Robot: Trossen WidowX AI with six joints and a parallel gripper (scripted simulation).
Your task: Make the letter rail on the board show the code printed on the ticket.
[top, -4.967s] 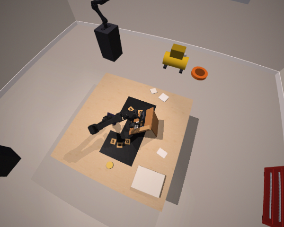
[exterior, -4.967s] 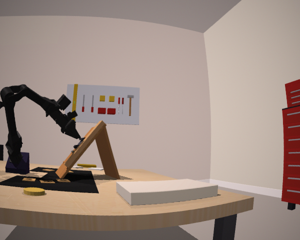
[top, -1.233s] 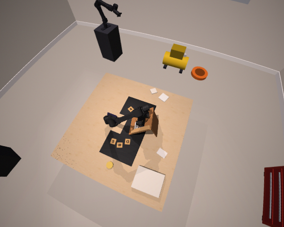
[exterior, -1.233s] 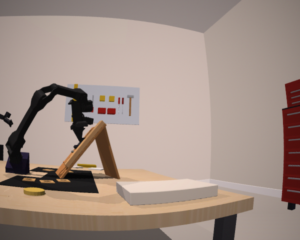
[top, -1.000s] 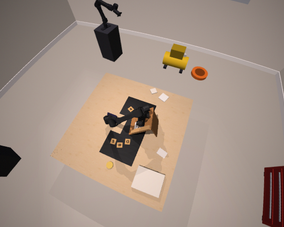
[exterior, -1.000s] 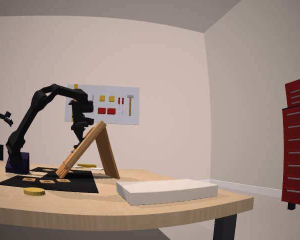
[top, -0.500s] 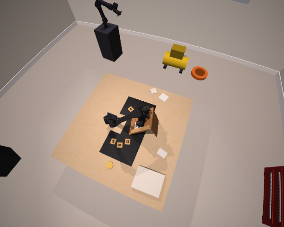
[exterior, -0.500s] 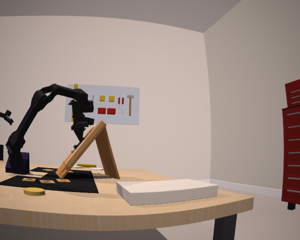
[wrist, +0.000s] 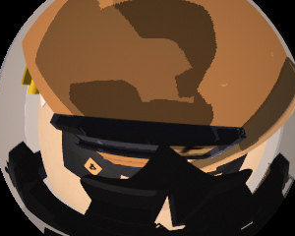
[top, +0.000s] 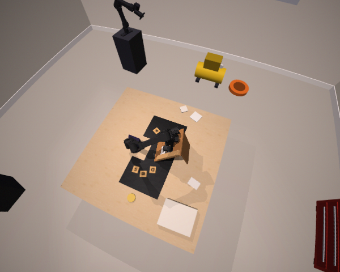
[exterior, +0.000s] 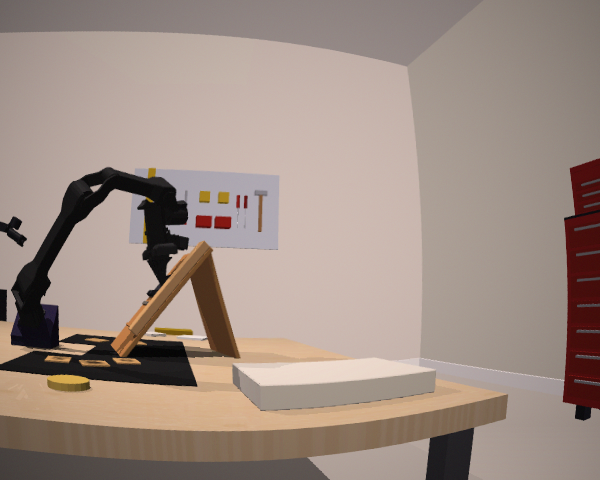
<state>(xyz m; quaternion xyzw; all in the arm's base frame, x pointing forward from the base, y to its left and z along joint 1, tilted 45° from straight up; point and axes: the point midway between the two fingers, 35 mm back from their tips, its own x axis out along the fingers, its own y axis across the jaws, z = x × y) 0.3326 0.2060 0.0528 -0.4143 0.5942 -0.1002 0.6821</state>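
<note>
The white ticket lies 4 cm behind my gripper tip, 5 cm to the right of it and 8 cm below it. Also, from my gripper tip: black mat: 16 cm behind, 9 cm to the right, 18 cm below; then white slab: 33 cm ahead, 47 cm to the right, 16 cm below.
</note>
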